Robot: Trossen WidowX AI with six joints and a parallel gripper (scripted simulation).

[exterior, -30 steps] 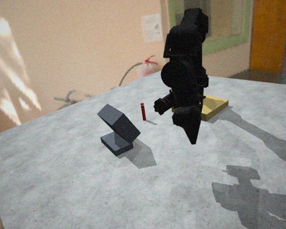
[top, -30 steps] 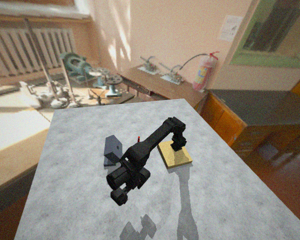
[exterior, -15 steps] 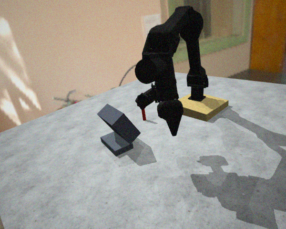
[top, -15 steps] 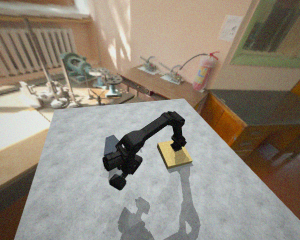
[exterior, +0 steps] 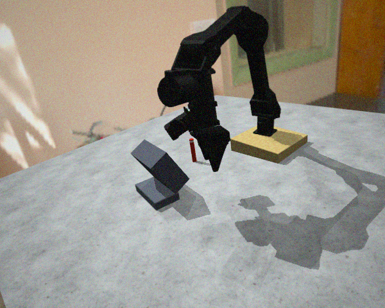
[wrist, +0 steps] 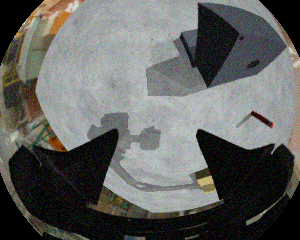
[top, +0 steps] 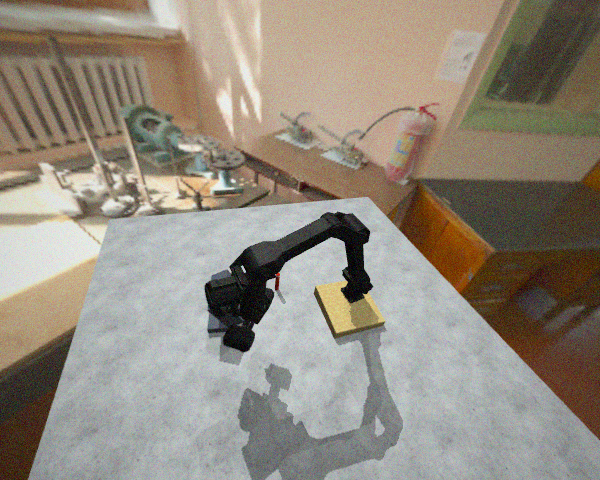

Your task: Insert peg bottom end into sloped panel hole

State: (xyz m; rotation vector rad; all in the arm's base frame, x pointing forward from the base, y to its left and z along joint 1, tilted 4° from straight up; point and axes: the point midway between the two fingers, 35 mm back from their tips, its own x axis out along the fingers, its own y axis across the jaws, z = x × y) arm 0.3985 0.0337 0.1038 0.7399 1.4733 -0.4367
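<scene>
My gripper tip is now 180 mm past the red round peg, 200 mm to the left of it and 60 mm above it. Round my gripper tip: grey foot plate: 30 mm ahead, 170 mm to the right, 100 mm below; grey sloped panel: 10 mm ahead, 160 mm to the right, 30 mm below.
</scene>
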